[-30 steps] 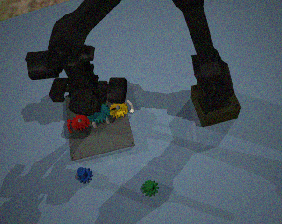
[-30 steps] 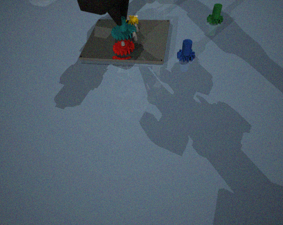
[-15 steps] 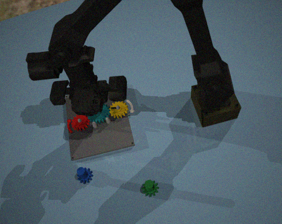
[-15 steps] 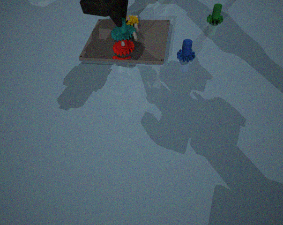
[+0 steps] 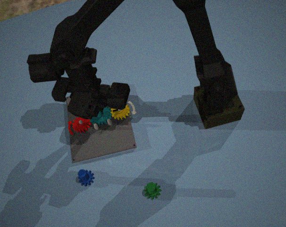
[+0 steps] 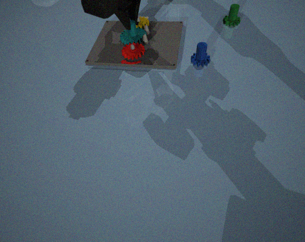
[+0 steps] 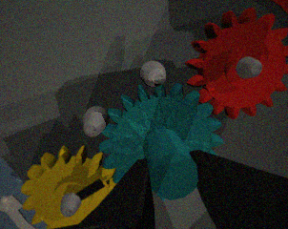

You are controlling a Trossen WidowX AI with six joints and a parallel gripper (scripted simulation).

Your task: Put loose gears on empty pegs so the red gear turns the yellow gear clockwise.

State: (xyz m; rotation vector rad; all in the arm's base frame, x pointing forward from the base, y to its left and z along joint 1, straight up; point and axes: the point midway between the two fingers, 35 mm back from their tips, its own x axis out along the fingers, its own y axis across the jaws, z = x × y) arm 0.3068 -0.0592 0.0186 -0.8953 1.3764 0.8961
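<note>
Right now the teal gear is 10 mm below my gripper tip. Also, from my gripper tip: yellow gear 60 mm behind, 20 mm below; then red gear 50 mm ahead, 10 mm to the left, 20 mm below; then white arrow 90 mm behind, 30 mm below.
</note>
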